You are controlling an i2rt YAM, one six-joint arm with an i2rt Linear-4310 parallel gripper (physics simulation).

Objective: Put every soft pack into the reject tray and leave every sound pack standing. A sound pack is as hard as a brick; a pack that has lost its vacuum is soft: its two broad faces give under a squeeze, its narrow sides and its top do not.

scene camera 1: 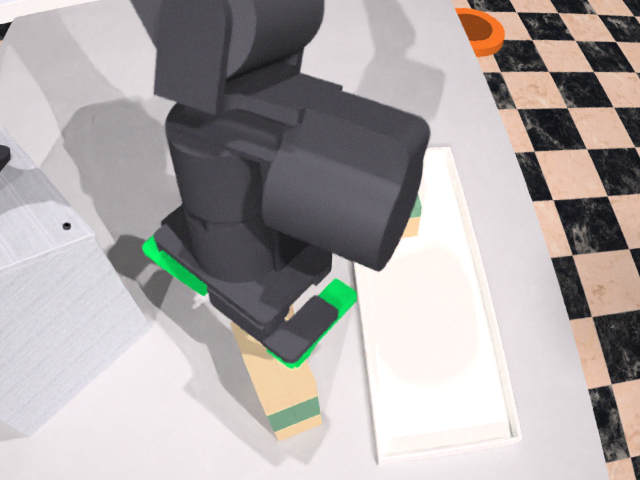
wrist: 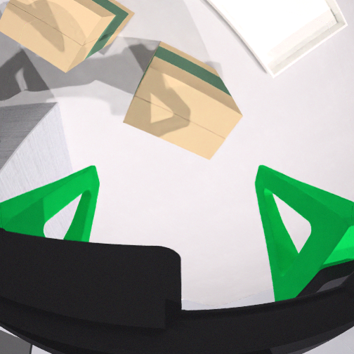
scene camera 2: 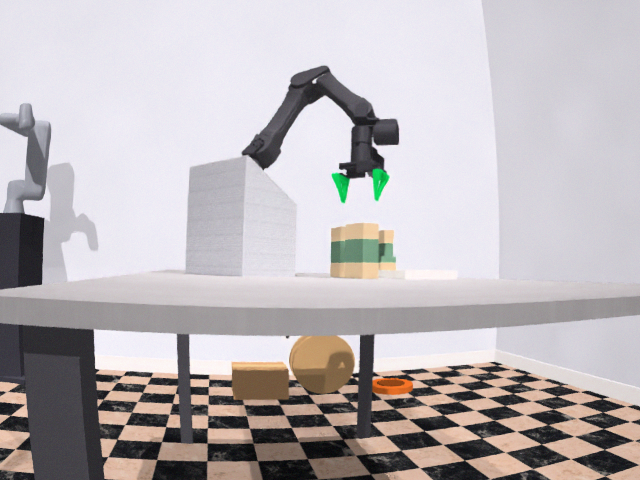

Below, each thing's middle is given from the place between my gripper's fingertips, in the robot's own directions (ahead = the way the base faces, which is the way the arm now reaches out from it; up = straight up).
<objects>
My hand is 19 cm above the white reject tray [scene camera 1: 439, 385], 15 cm short of it and 14 cm to the right of it.
</objects>
